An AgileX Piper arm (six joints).
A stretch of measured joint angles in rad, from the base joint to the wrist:
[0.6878, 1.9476, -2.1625, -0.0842, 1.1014, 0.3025]
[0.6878, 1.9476, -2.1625, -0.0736, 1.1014, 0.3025]
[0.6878, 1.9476, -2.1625, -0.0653, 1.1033, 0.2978]
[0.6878, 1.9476, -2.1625, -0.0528, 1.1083, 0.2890]
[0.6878, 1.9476, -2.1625, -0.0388, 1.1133, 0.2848]
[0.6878, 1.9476, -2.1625, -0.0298, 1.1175, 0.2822]
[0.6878, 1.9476, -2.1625, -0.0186, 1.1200, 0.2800]
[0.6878, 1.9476, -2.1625, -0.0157, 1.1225, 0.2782]
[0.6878, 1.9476, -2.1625, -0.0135, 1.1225, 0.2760]
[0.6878, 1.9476, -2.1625, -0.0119, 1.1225, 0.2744]
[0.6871, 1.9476, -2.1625, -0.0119, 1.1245, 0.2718]
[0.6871, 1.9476, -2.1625, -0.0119, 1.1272, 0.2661]
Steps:
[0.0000, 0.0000, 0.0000, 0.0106, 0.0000, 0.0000]
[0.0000, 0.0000, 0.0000, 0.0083, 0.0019, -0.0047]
[0.0000, 0.0000, 0.0000, 0.0125, 0.0050, -0.0088]
[0.0000, 0.0000, 0.0000, 0.0140, 0.0050, -0.0042]
[0.0000, 0.0000, 0.0000, 0.0090, 0.0042, -0.0026]
[0.0000, 0.0000, 0.0000, 0.0112, 0.0025, -0.0022]
[0.0000, 0.0000, 0.0000, 0.0029, 0.0025, -0.0018]
[0.0000, 0.0000, 0.0000, 0.0022, 0.0000, -0.0022]
[0.0000, 0.0000, 0.0000, 0.0016, 0.0000, -0.0016]
[-0.0007, 0.0000, 0.0000, 0.0000, 0.0020, -0.0026]
[0.0000, 0.0000, 0.0000, 0.0000, 0.0027, -0.0057]

